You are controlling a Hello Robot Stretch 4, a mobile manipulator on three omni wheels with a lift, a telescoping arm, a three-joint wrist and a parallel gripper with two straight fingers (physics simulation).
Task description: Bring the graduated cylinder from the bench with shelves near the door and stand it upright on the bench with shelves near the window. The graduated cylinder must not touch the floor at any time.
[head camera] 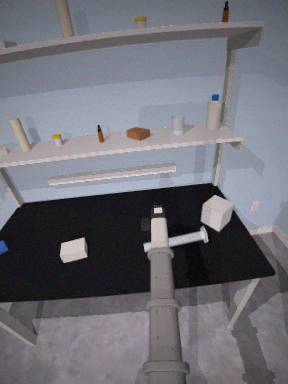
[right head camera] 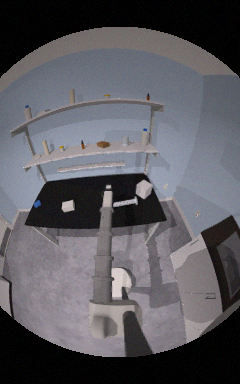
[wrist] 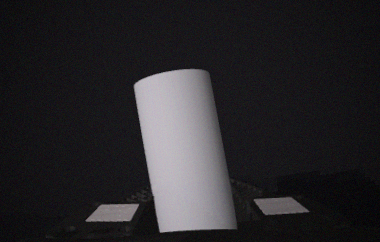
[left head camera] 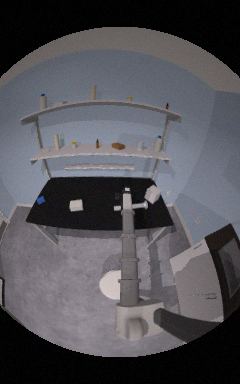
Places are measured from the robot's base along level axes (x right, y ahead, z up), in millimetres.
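Where they show: gripper, fingertip midpoint: (right head camera: 111,206) (wrist: 194,196) (left head camera: 121,208); robot's base, origin of the base link: (right head camera: 114,281) (left head camera: 115,283).
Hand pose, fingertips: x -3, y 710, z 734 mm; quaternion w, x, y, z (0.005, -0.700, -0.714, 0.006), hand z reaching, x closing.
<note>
Each offset is from my fingertips to the centre of the thing. "spot": to the spot under its first point. Level surfaces: height alone.
The graduated cylinder @[dx +81, dy +14, dz +32 mm] (head camera: 187,239) (left head camera: 140,205) (right head camera: 126,202) lies on its side on the black bench top @[dz +0 mm] (head camera: 115,275), its wide base to the right. The arm crosses over it and hides part of it in the head view. In the wrist view the cylinder (wrist: 182,150) is a large pale tube, slightly slanted, between the fingers. My gripper (wrist: 194,196) is shut on it, with the ribbed finger pads close against both sides. The fingertips are partly hidden behind the tube. The bench has two shelves above it; no door or window shows.
A white cube @[dx +336, dy +175, dz +65 mm] (head camera: 217,213) stands right of the cylinder's base. A white box @[dx -444, dy -20, dz +29 mm] (head camera: 74,250) and a blue object @[spot: dx -880, dy +0, dz +33 mm] (head camera: 3,247) are at the left. The lower shelf @[dz +457 mm] (head camera: 112,148) holds bottles, jars and a brown block. A cabinet (left head camera: 197,282) stands at the right.
</note>
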